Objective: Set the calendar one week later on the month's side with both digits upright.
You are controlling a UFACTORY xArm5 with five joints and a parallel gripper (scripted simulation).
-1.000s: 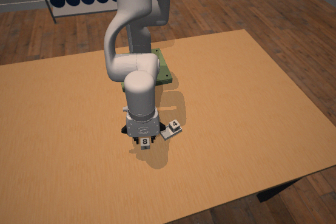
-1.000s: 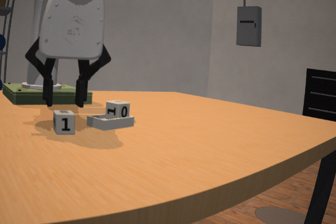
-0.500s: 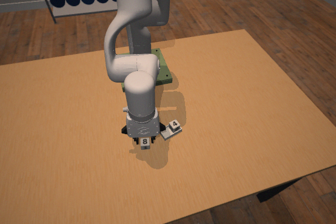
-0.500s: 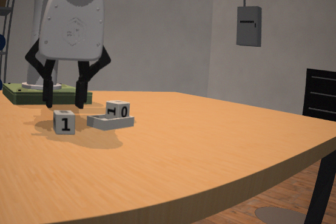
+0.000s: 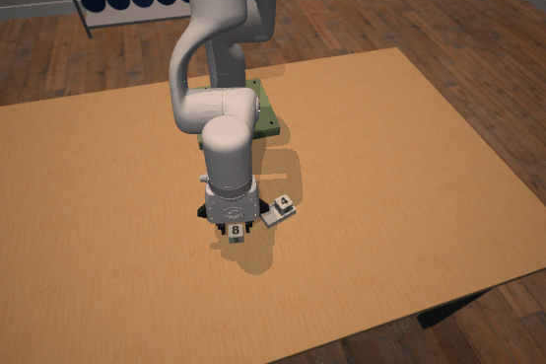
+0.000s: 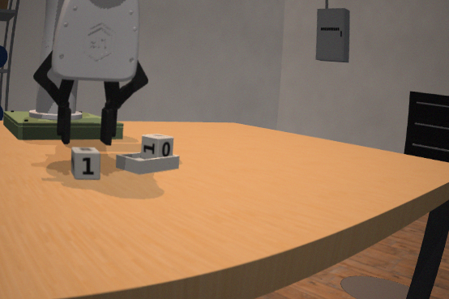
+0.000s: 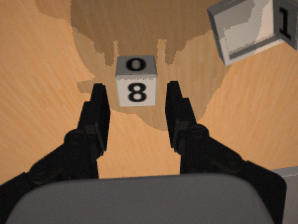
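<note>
My gripper is now 4 cm above the digit cube. Also, from my hand: tray (11 cm to the left, 5 cm below, 3 cm behind).
</note>
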